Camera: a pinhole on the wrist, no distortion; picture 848 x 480 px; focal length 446.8 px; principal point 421.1 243.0 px. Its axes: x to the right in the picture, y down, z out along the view. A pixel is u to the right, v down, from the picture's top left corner.
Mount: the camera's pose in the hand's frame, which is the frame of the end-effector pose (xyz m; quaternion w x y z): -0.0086 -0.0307 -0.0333 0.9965 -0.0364 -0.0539 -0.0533
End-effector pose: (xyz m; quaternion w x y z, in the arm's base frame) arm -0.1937 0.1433 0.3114 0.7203 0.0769 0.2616 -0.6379
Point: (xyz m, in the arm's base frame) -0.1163 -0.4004 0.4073
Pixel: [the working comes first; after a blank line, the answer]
In the camera's frame: 0.4827 0.0125 0.3281

outside the picture
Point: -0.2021 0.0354 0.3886
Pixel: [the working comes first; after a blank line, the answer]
In the camera's frame: 0.0830 -0.0156 0.1355

695 191
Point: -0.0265 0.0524 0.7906
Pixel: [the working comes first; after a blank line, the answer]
In the camera's frame: -0.0776 0.0181 0.5427

357 258
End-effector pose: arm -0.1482 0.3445 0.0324 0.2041 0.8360 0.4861 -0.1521
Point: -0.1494 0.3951 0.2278
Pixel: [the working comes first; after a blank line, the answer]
In the camera's frame: -0.0645 0.0507 -0.1522

behind the camera
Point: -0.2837 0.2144 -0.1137
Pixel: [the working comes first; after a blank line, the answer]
In the camera's frame: -0.0553 -0.0830 0.2343

316 85
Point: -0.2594 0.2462 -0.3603
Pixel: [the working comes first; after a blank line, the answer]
In the camera's frame: 0.1163 -0.1202 0.4119

547 113
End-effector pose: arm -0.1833 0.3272 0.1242 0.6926 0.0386 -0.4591 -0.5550
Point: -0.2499 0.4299 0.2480
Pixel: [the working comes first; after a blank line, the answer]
In the camera's frame: 0.0145 0.0770 0.2018

453 413
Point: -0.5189 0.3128 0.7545
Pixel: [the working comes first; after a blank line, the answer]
In the camera's frame: 0.4570 0.1365 0.5804

773 348
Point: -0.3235 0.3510 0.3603
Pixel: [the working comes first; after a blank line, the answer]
In the camera's frame: 0.1567 0.0658 0.2644

686 354
